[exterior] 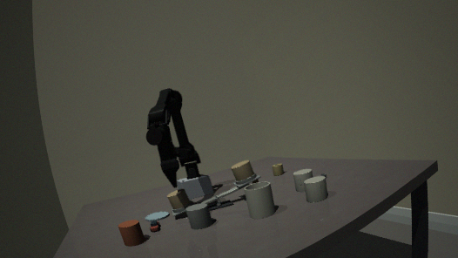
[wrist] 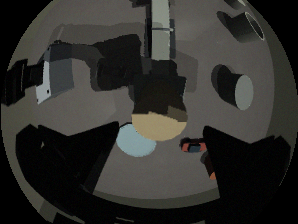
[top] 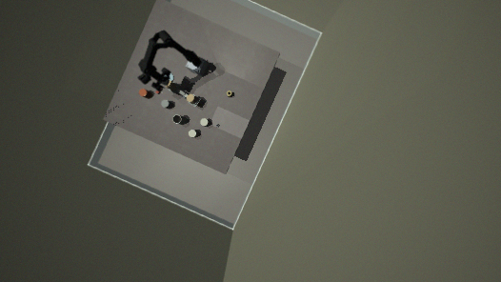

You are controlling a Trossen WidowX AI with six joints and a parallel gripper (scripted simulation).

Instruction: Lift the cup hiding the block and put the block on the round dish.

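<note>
The teal block is 8 cm below my gripper tip. Round my gripper tip: grey cup: 17 cm ahead, 7 cm to the left, 8 cm below; red piece: 10 cm ahead, 11 cm to the right, 10 cm below; light blue round dish: 5 cm behind, 11 cm to the right, 11 cm below.
</note>
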